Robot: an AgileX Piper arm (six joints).
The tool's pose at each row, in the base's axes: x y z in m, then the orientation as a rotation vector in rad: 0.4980 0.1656 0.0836 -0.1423 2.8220 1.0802; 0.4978 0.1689 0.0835 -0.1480 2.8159 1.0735; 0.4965 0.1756 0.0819 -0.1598 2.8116 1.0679; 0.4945 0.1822 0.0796 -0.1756 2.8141 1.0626; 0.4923 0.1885 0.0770 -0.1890 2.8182 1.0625; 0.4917 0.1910 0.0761 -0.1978 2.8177 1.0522; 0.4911 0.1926 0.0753 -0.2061 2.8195 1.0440; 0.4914 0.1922 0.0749 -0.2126 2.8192 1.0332; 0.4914 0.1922 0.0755 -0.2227 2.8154 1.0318; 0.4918 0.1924 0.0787 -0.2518 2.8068 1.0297; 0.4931 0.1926 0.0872 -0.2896 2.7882 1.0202; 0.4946 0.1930 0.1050 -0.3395 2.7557 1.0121; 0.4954 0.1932 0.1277 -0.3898 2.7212 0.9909; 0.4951 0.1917 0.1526 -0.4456 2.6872 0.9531; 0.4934 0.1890 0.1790 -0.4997 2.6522 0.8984; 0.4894 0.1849 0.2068 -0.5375 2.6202 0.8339
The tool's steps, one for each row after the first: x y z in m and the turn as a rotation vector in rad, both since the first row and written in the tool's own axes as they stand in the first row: 0.0001 0.0024 0.0023 0.0028 -0.0057 -0.0066; 0.0013 0.0065 0.0078 0.0051 -0.0077 -0.0161; 0.0033 0.0101 0.0138 0.0082 -0.0025 -0.0255; 0.0055 0.0134 0.0198 0.0085 0.0049 -0.0321; 0.0061 0.0147 0.0221 0.0146 0.0041 -0.0391; 0.0068 0.0154 0.0237 0.0198 0.0059 -0.0447; 0.0065 0.0148 0.0237 0.0263 0.0046 -0.0504; 0.0065 0.0152 0.0233 0.0261 0.0039 -0.0580; 0.0056 0.0174 0.0211 0.0246 0.0048 -0.0787; 0.0031 0.0230 0.0150 0.0255 -0.0019 -0.1095; -0.0009 0.0348 0.0023 0.0222 -0.0156 -0.1526; -0.0050 0.0498 -0.0143 0.0270 -0.0333 -0.1992; -0.0081 0.0652 -0.0337 0.0426 -0.0517 -0.2520; -0.0101 0.0808 -0.0552 0.0696 -0.0741 -0.3075; -0.0099 0.0965 -0.0788 0.1053 -0.1010 -0.3542
